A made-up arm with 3 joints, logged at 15 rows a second.
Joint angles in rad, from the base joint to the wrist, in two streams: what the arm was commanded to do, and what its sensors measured. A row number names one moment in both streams.
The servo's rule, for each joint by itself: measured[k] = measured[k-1] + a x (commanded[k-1-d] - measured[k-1]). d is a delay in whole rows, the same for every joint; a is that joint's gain. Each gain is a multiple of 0.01, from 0.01 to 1. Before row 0 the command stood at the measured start. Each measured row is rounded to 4 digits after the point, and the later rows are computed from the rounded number. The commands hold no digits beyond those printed.
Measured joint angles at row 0:
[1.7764 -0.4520 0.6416]
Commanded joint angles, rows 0 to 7:
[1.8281 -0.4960 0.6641]
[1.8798 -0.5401 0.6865]
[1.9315 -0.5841 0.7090]
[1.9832 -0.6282 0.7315]
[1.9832 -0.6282 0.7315]
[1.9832 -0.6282 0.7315]
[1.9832 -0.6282 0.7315]
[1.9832 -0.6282 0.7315]
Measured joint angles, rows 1 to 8:
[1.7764 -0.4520 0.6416]
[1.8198 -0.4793 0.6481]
[1.8702 -0.5170 0.6592]
[1.9217 -0.5586 0.6736]
[1.9734 -0.6018 0.6904]
[1.9816 -0.6182 0.7023]
[1.9829 -0.6244 0.7108]
[1.9832 -0.6268 0.7168]
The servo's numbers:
d 1
a 0.84 0.62 0.29

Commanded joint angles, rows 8 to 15:
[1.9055 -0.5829 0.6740]
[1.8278 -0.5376 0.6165]
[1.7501 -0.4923 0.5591]
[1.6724 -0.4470 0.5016]
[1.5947 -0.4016 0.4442]
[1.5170 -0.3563 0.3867]
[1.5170 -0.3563 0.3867]
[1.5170 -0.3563 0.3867]
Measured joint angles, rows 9 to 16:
[1.9832 -0.6277 0.7211]
[1.9179 -0.5999 0.7074]
[1.8422 -0.5613 0.6810]
[1.7648 -0.5185 0.6456]
[1.6872 -0.4742 0.6038]
[1.6095 -0.4292 0.5575]
[1.5318 -0.3840 0.5080]
[1.5194 -0.3668 0.4728]

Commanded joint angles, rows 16 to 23:
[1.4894 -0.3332 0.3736]
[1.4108 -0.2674 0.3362]
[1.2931 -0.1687 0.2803]
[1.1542 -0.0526 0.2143]
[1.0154 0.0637 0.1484]
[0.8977 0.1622 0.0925]
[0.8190 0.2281 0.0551]
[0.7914 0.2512 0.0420]
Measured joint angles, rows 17 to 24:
[1.5174 -0.3603 0.4478]
[1.4939 -0.3435 0.4263]
[1.4241 -0.2963 0.4002]
[1.3141 -0.2172 0.3654]
[1.1798 -0.1151 0.3216]
[1.0417 -0.0042 0.2714]
[0.9207 0.0990 0.2195]
[0.8353 0.1790 0.1718]

